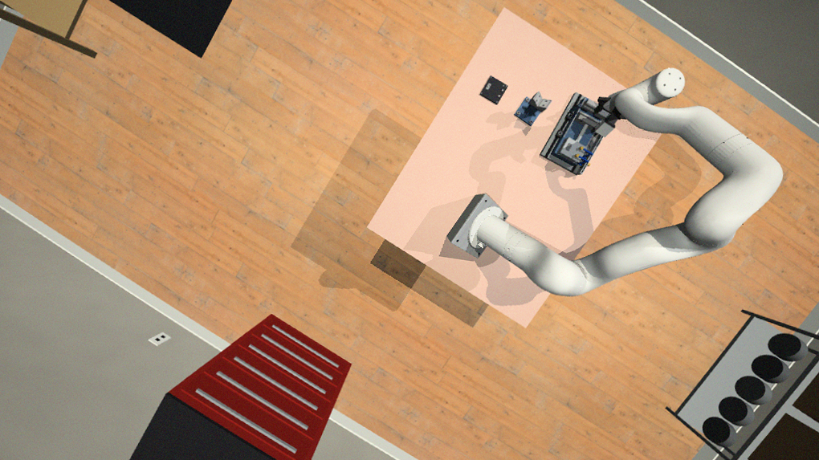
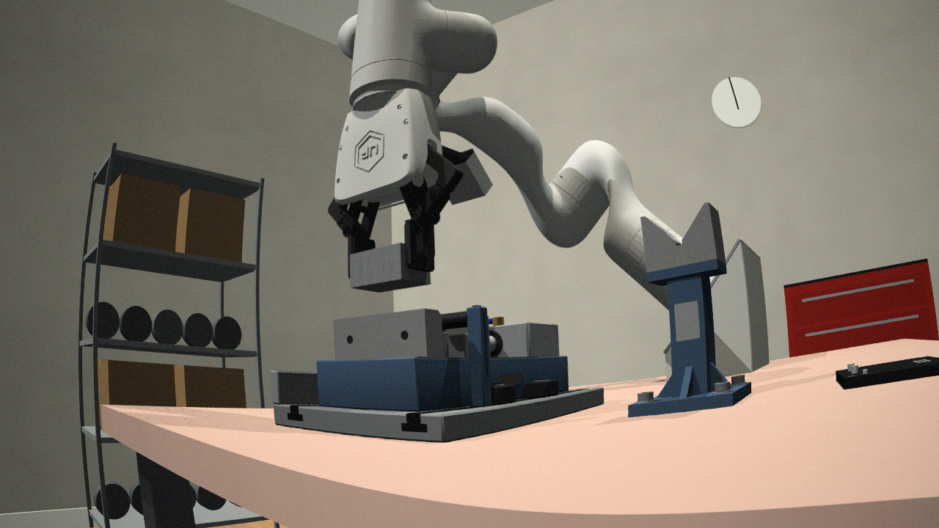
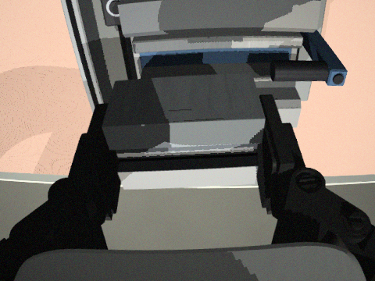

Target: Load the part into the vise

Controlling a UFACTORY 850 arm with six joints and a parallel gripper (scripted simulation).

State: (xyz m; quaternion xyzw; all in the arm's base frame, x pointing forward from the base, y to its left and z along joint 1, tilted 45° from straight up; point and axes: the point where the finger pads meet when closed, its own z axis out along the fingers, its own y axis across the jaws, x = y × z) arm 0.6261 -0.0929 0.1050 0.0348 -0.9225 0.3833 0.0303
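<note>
The part lies right at my hand. Round my hand: cylinder rod: 9 cm behind, 7 cm below, 1 cm to the left; moving jaw: 7 cm below, 4 cm behind, 2 cm to the left; work stop rod: 7 cm to the left, 6 cm below.
</note>
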